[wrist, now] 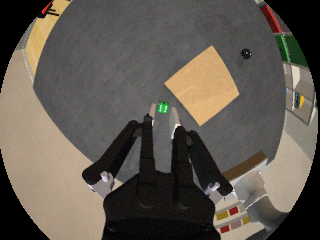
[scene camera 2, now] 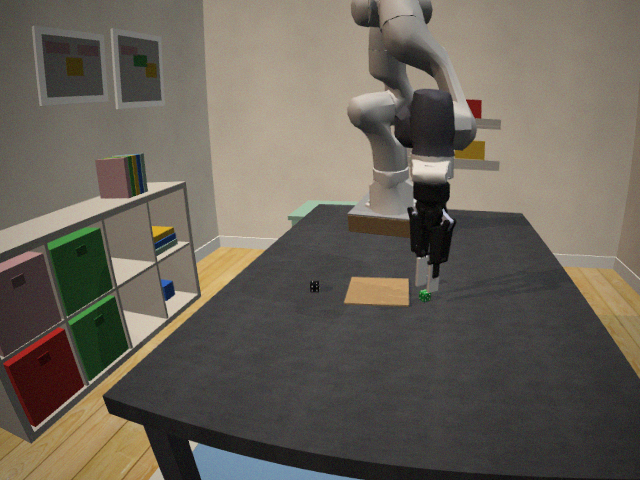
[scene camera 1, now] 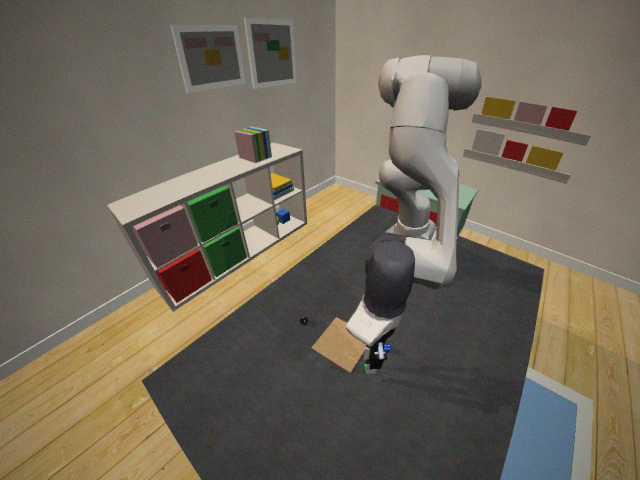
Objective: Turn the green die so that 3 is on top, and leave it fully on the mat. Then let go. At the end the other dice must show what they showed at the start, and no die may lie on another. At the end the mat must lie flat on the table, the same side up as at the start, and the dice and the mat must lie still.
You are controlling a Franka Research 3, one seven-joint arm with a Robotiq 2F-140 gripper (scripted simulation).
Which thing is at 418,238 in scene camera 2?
My gripper.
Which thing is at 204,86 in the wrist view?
A tan mat.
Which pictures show the tan mat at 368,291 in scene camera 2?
The wrist view, scene camera 2 and scene camera 1: all of them.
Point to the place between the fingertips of my gripper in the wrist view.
162,111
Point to a tan mat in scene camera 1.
336,344
